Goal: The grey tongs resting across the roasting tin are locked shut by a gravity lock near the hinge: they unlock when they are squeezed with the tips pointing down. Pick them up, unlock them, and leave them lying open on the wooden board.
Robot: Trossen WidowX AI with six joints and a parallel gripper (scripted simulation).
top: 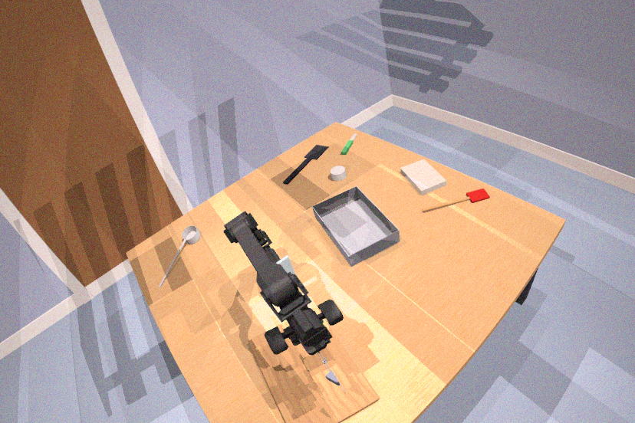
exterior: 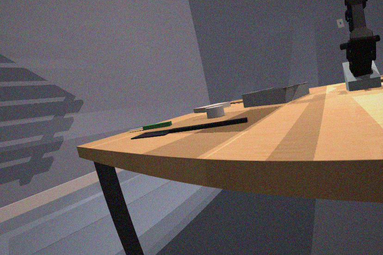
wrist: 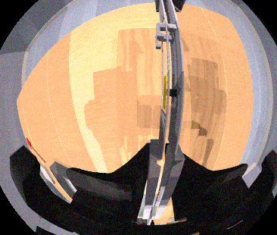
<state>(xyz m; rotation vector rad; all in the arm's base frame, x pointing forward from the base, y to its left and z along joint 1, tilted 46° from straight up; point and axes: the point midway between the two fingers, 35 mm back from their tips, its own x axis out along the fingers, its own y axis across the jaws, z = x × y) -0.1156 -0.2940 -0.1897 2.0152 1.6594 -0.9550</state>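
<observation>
Now: gripper tip 50 mm past the wooden board and 120 mm above it. Round my gripper tip: white round cup: 640 mm ahead, 570 mm to the left, 110 mm below; red spatula: 790 mm ahead, 40 mm to the left, 120 mm below; grey roasting tin: 450 mm ahead, 290 mm to the left, 100 mm below.
</observation>
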